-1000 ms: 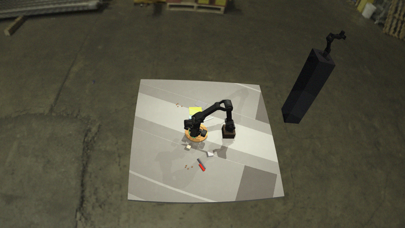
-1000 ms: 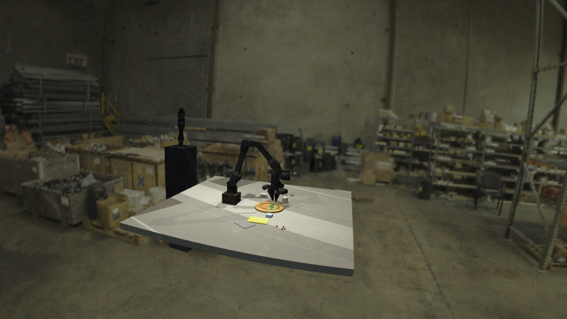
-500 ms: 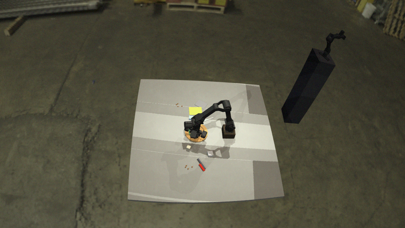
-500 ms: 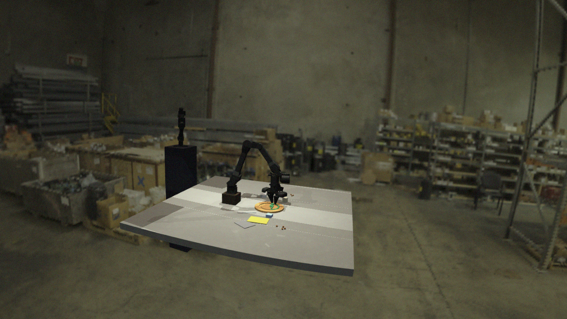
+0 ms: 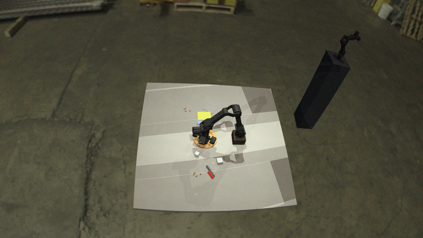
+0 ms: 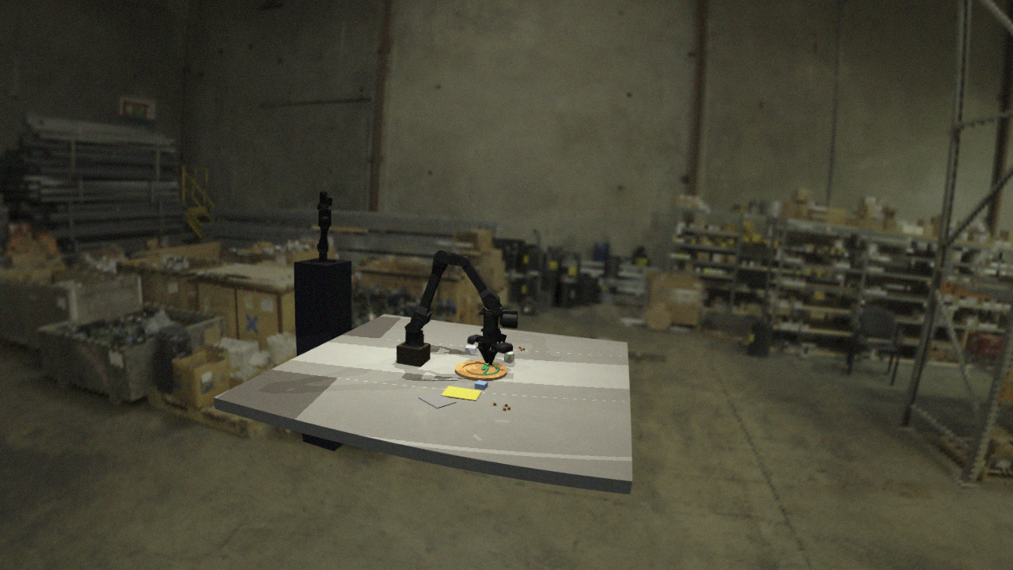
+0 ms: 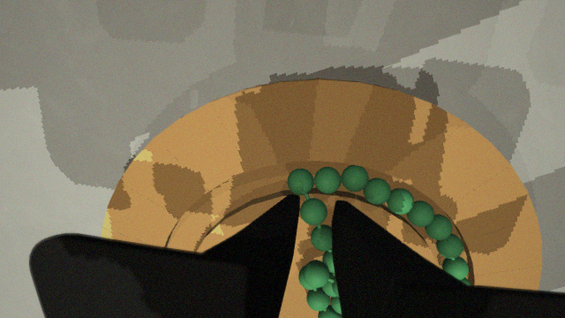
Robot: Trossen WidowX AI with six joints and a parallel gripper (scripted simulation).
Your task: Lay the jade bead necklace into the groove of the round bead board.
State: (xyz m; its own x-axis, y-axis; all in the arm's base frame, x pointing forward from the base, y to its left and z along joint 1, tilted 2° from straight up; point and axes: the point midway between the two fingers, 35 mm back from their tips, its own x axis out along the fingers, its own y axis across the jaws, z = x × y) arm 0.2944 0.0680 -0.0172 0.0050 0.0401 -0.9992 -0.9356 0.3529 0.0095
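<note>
Now: gripper tip 5 cm short of the cream cube and 12 cm to the right of it. Round my gripper tip: red-handled tool (7 cm behind, 27 cm to the left, 1 cm below); then white strip (11 cm behind, 20 cm to the right, 1 cm below); then blue block (4 cm ahead, 20 cm to the right, 1 cm below).
</note>
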